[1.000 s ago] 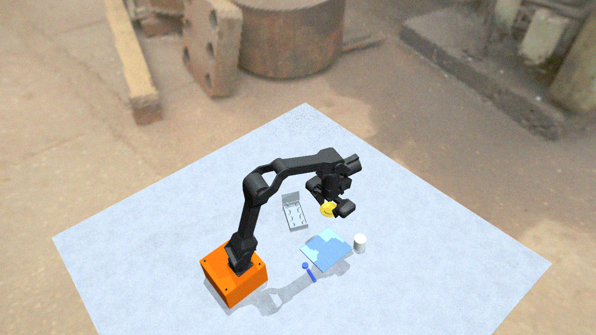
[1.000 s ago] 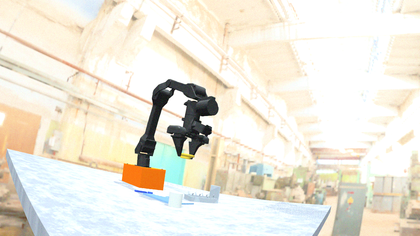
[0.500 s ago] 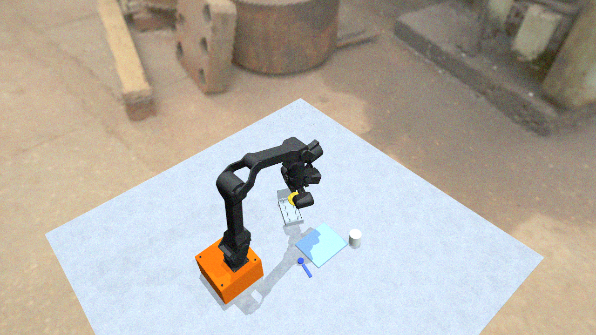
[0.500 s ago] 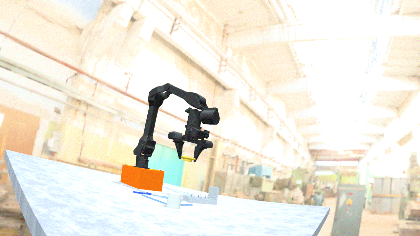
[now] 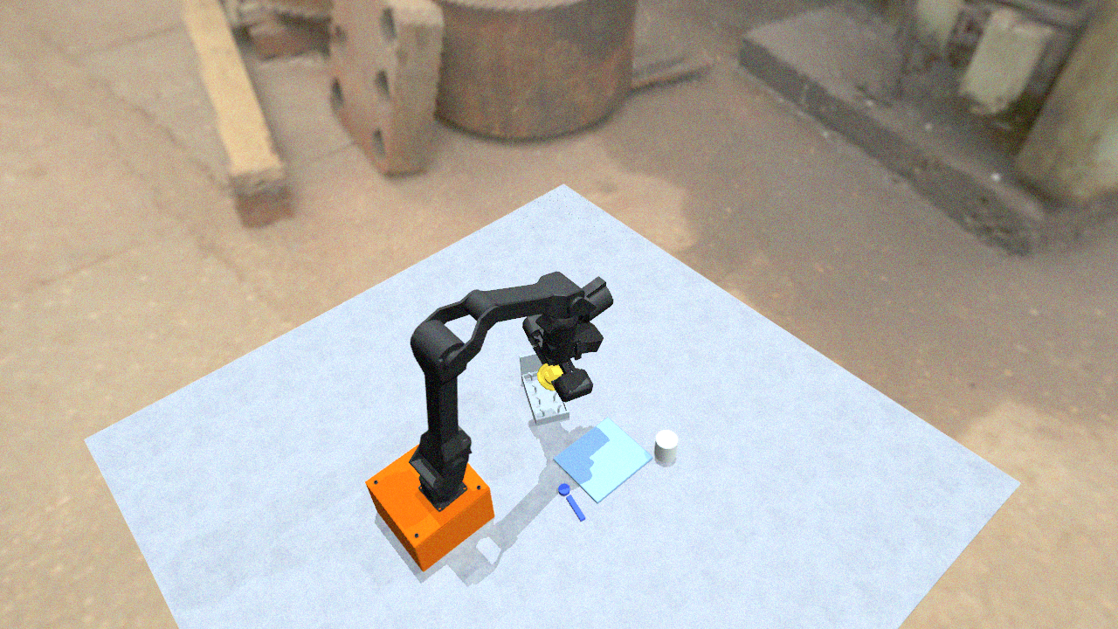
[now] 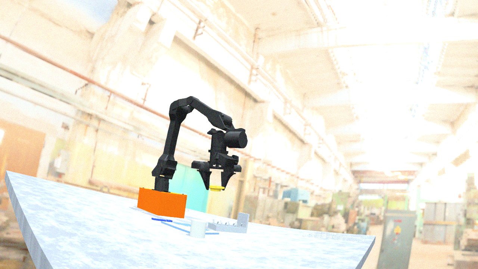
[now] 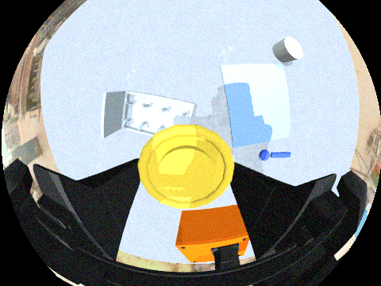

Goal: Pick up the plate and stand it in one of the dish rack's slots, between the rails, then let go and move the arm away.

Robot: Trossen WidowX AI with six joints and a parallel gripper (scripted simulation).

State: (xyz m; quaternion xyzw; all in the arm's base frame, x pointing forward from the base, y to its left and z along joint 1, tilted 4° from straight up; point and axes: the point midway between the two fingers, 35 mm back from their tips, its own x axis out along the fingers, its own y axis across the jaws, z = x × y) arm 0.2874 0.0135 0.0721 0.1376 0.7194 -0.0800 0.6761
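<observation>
Right now the grey dish rack is 3 cm ahead of my gripper tip, 7 cm to the left of it and 13 cm below it. Round my gripper tip: blue spoon 10 cm behind, 14 cm to the right, 15 cm below; then light blue mat 1 cm ahead, 12 cm to the right, 15 cm below; then yellow plate 1 cm above.
</observation>
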